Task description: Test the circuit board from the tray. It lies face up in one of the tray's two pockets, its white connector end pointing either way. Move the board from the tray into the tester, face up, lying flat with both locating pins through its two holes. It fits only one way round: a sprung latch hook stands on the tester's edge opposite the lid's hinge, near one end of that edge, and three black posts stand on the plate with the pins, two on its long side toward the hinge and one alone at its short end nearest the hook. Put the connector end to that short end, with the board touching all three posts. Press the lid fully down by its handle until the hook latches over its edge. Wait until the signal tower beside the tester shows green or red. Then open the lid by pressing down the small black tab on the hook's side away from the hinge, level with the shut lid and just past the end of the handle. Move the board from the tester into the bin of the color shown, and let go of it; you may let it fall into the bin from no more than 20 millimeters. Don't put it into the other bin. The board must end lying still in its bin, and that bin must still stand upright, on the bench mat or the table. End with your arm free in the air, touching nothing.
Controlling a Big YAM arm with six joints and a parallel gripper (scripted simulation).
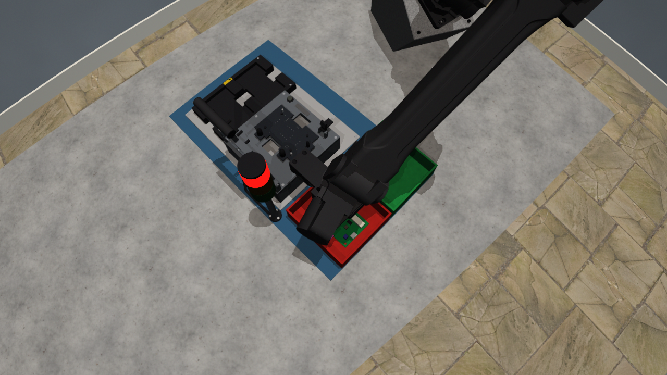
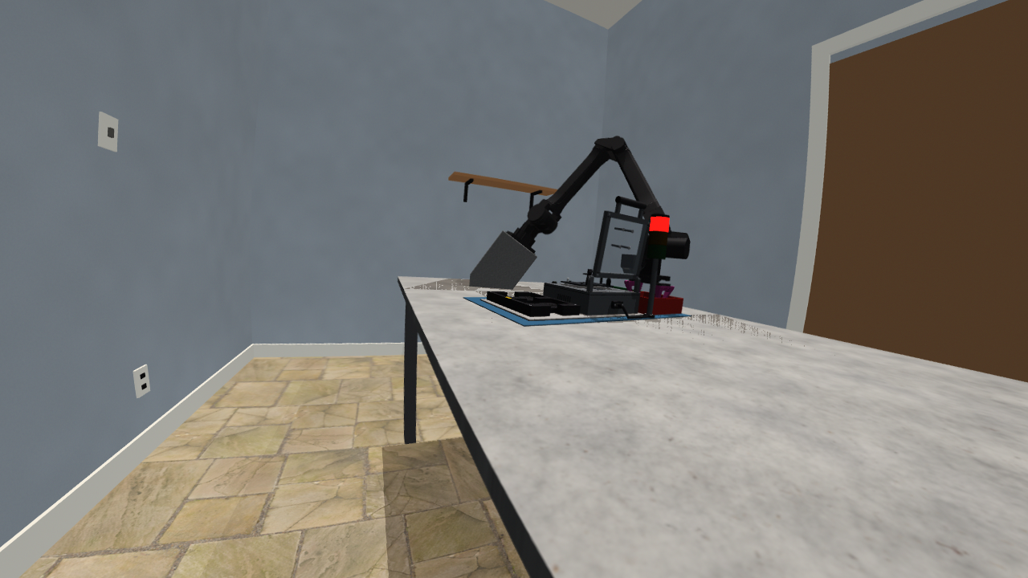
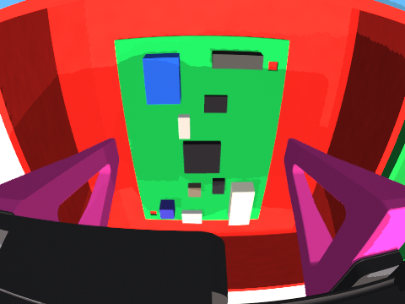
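My hand is right at the red bin. Round my hand: green bin: 150 mm behind, 30 mm to the right; then green circuit board: 10 mm below; then latch hook: 160 mm to the right, 70 mm behind, 70 mm above.
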